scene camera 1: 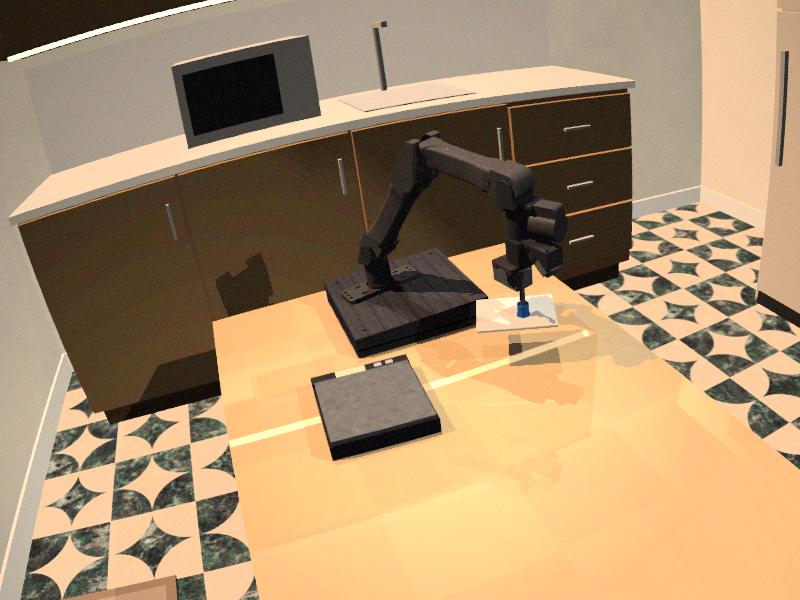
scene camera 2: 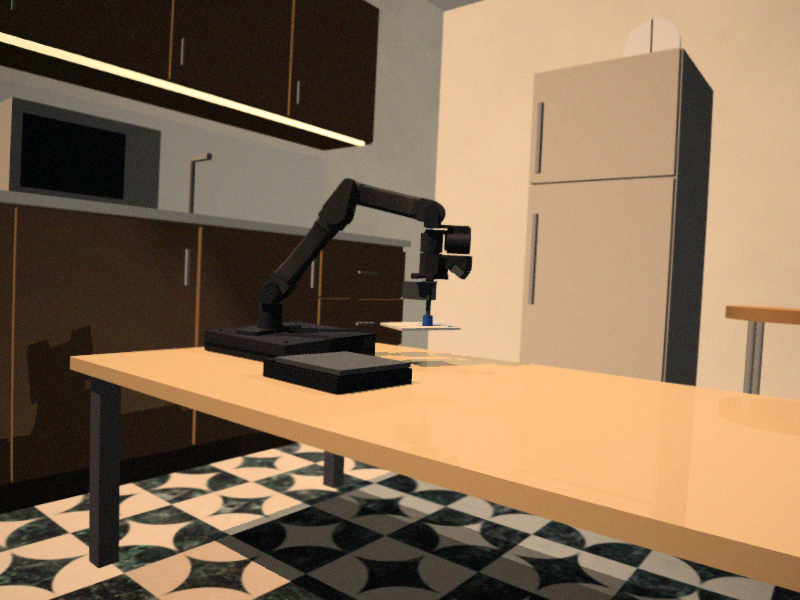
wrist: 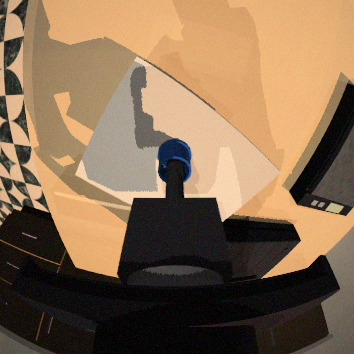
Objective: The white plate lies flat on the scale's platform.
Labels:
My suction cup shows in scene camera 1, in scene camera 2 point(427, 320) and in the wrist view. A dark scale shows in scene camera 1, in scene camera 2 point(337, 373) and in the wrist view. The same spot on my suction cup: point(scene camera 1: 522, 311) is point(wrist: 185, 152). The same spot on the dark scale: point(wrist: 317, 186) is point(scene camera 1: 407, 364).

